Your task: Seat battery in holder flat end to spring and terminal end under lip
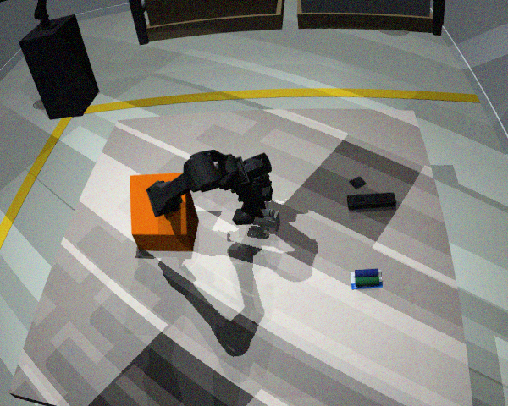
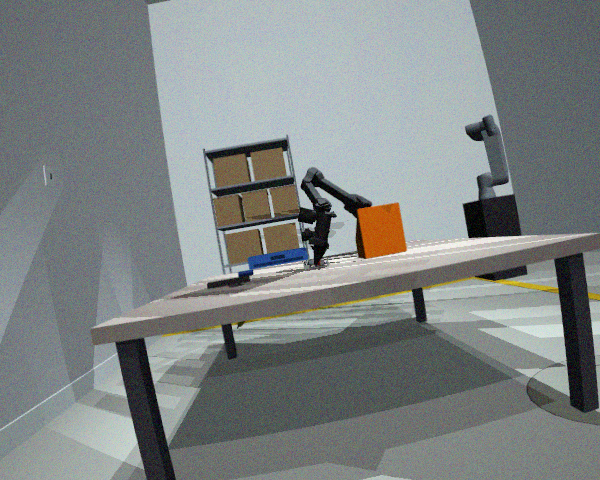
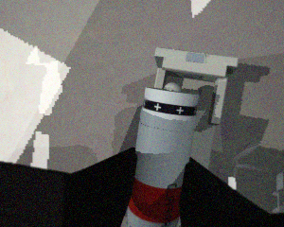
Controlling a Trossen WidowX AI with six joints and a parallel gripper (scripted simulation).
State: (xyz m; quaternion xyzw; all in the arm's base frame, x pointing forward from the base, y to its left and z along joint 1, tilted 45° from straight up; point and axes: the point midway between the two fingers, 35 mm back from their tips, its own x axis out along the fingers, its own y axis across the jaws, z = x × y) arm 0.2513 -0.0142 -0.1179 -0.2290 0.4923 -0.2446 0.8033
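Now: gripper tip 10 mm below the battery. Also, from my gripper tip: flat black bar: 340 mm ahead, 70 mm to the left; dark square: 300 mm ahead, 160 mm to the left, 10 mm below.
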